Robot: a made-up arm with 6 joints.
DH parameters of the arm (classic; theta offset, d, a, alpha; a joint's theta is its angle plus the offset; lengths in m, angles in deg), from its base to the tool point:
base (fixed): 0 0.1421 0 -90
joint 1: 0 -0.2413 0.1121 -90
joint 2: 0 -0.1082 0.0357 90
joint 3: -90 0.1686 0.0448 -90
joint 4: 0 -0.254 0.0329 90
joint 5: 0 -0.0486 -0.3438 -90
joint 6: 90 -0.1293 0.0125 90
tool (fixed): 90 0.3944 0 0
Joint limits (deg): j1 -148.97..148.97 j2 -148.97..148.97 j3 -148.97..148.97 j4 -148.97..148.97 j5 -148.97..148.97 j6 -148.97..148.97
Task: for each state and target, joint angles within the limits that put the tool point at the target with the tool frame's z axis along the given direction. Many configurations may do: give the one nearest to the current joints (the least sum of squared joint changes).
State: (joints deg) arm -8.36 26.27 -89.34 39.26 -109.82 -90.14
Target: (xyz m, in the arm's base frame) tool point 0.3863 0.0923 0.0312 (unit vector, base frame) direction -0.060 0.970 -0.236
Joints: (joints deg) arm 7.83 64.11 -57.38 36.85 -69.64 -43.46
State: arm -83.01 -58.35 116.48 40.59 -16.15 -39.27
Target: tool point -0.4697 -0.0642 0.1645 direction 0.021 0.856 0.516
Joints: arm -82.72 -99.91 105.76 48.21 -14.42 -5.54
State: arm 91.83 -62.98 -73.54 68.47 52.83 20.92
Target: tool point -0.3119 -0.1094 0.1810 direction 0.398 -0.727 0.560
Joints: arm 120.01 -27.42 -127.26 60.15 44.16 -26.86
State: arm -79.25 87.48 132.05 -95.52 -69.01 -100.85
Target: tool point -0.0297 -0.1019 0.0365 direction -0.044 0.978 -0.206
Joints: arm -86.01 137.71 112.80 -146.99 -66.91 -100.52
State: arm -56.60 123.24 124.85 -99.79 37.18 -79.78
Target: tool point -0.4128 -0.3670 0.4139 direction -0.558 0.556 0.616
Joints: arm -46.74 104.48 144.62 -102.52 -10.82 -81.63
